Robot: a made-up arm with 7 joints. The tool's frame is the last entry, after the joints.
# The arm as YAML. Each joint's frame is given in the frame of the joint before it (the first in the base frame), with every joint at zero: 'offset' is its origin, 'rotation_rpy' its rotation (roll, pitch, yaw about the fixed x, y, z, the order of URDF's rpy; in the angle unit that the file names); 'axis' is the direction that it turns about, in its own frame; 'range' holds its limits. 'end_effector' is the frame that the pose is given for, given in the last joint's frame.
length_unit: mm
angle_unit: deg
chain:
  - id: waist
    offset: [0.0, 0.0, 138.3]
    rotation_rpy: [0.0, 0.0, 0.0]
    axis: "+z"
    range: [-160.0, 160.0]
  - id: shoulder
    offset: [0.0, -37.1, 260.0]
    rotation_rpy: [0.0, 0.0, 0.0]
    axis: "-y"
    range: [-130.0, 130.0]
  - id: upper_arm
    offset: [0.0, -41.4, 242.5]
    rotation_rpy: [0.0, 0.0, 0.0]
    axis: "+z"
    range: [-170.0, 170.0]
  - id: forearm
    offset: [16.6, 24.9, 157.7]
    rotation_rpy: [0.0, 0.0, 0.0]
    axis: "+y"
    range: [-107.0, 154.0]
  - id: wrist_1
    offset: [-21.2, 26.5, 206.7]
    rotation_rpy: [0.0, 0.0, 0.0]
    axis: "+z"
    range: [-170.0, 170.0]
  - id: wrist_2
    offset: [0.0, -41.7, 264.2]
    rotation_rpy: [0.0, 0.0, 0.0]
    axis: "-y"
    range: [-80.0, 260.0]
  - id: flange
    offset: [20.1, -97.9, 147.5]
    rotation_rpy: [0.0, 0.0, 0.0]
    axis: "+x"
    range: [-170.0, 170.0]
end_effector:
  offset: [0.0, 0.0, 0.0]
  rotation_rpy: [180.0, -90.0, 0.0]
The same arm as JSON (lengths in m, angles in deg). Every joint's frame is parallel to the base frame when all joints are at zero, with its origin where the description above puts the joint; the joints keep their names.
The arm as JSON. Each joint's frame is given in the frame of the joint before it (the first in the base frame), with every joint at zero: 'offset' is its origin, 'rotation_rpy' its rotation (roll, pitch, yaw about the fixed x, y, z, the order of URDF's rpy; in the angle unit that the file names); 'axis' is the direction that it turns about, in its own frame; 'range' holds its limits. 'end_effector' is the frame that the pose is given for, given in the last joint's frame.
{
  "length_unit": "m",
  "angle_unit": "deg",
  "chain": [
    {
      "id": "waist",
      "offset": [
        0.0,
        0.0,
        0.1383
      ],
      "rotation_rpy": [
        0.0,
        0.0,
        0.0
      ],
      "axis": [
        0.0,
        0.0,
        1.0
      ],
      "range": [
        -160.0,
        160.0
      ]
    },
    {
      "id": "shoulder",
      "offset": [
        0.0,
        -0.0371,
        0.26
      ],
      "rotation_rpy": [
        0.0,
        0.0,
        0.0
      ],
      "axis": [
        0.0,
        -1.0,
        0.0
      ],
      "range": [
        -130.0,
        130.0
      ]
    },
    {
      "id": "upper_arm",
      "offset": [
        0.0,
        -0.0414,
        0.2425
      ],
      "rotation_rpy": [
        0.0,
        0.0,
        0.0
      ],
      "axis": [
        0.0,
        0.0,
        1.0
      ],
      "range": [
        -170.0,
        170.0
      ]
    },
    {
      "id": "forearm",
      "offset": [
        0.0166,
        0.0249,
        0.1577
      ],
      "rotation_rpy": [
        0.0,
        0.0,
        0.0
      ],
      "axis": [
        0.0,
        1.0,
        0.0
      ],
      "range": [
        -107.0,
        154.0
      ]
    },
    {
      "id": "wrist_1",
      "offset": [
        -0.0212,
        0.0265,
        0.2067
      ],
      "rotation_rpy": [
        0.0,
        0.0,
        0.0
      ],
      "axis": [
        0.0,
        0.0,
        1.0
      ],
      "range": [
        -170.0,
        170.0
      ]
    },
    {
      "id": "wrist_2",
      "offset": [
        0.0,
        -0.0417,
        0.2642
      ],
      "rotation_rpy": [
        0.0,
        0.0,
        0.0
      ],
      "axis": [
        0.0,
        -1.0,
        0.0
      ],
      "range": [
        -80.0,
        260.0
      ]
    },
    {
      "id": "flange",
      "offset": [
        0.0201,
        -0.0979,
        0.1475
      ],
      "rotation_rpy": [
        0.0,
        0.0,
        0.0
      ],
      "axis": [
        1.0,
        0.0,
        0.0
      ],
      "range": [
        -170.0,
        170.0
      ]
    }
  ],
  "end_effector": {
    "offset": [
      0.0,
      0.0,
      0.0
    ],
    "rotation_rpy": [
      180.0,
      -90.0,
      0.0
    ]
  }
}

